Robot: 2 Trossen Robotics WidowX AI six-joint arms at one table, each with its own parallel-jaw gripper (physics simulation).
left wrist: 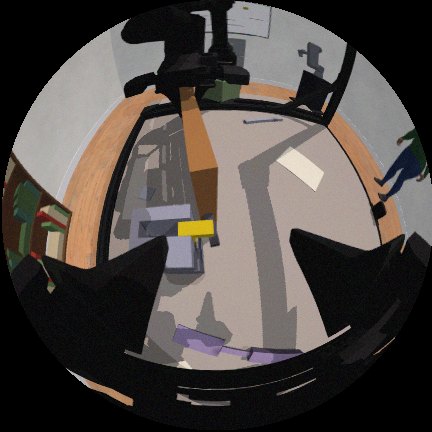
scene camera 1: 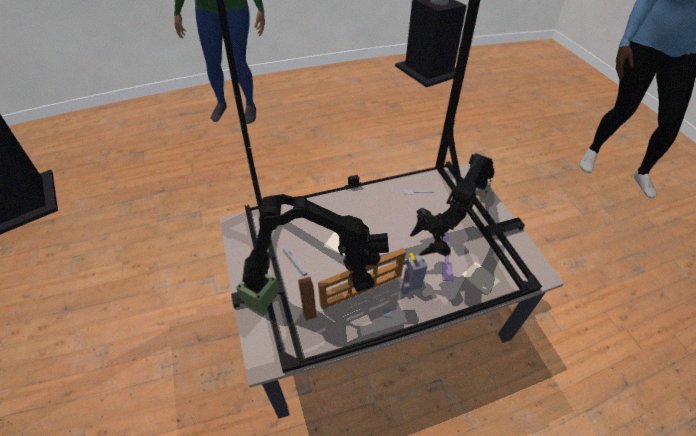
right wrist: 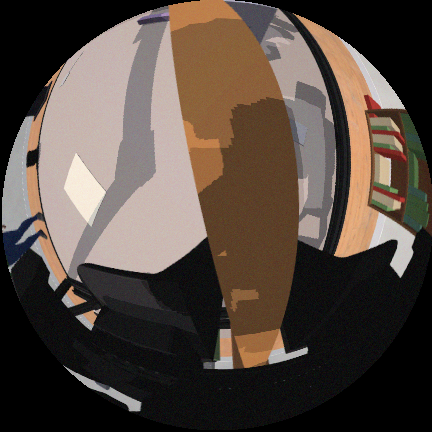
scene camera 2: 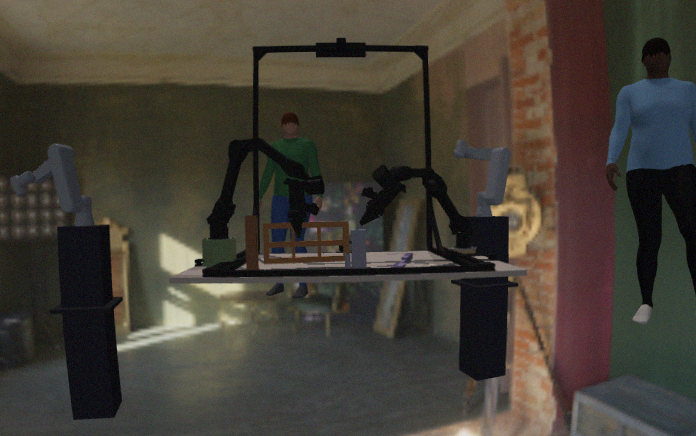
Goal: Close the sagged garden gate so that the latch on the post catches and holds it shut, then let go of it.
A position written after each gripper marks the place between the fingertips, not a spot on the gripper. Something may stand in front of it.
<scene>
The left gripper [scene camera 1: 415, 245] is open, holding nothing. Further things: the right gripper [scene camera 1: 355, 279] and a wooden gate [scene camera 2: 345, 242].
The left gripper is seen too in the left wrist view [left wrist: 230, 239]. The right gripper shows as well in the left wrist view [left wrist: 187, 115] and in the right wrist view [right wrist: 240, 230]. The wooden gate also shows in the left wrist view [left wrist: 202, 165], in scene camera 1 [scene camera 1: 399, 255] and in the right wrist view [right wrist: 238, 135].
</scene>
